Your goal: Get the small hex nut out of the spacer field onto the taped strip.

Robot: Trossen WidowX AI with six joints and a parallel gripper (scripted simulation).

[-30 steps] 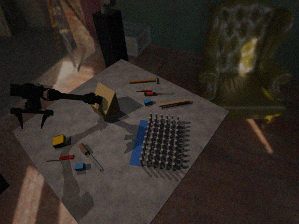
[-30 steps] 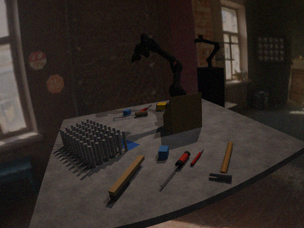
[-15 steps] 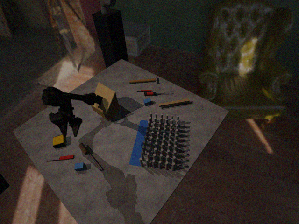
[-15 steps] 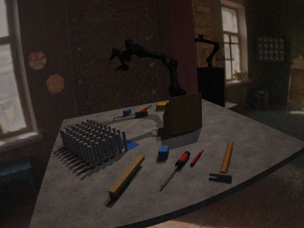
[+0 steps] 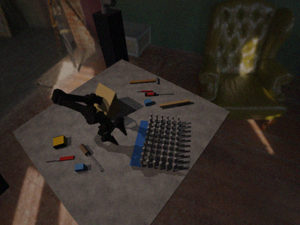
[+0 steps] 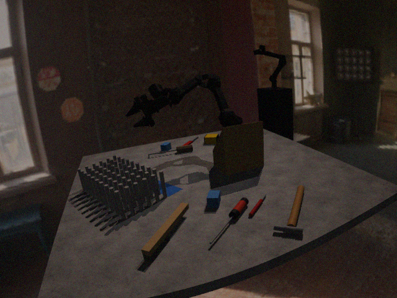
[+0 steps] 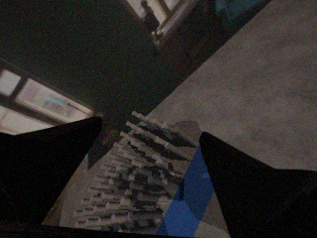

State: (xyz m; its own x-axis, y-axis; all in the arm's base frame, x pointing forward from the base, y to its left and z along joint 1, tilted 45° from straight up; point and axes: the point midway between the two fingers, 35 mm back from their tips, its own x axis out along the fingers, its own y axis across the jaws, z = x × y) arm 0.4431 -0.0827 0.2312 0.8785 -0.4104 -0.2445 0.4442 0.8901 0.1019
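The brown-handled hook tool lies 200 mm behind my gripper tip, 150 mm to the right of it and 240 mm below it. Round my gripper tip: yellow block (520 mm behind, 190 mm to the right, 240 mm below); blue taped strip (10 mm behind, 160 mm to the left, 260 mm below).
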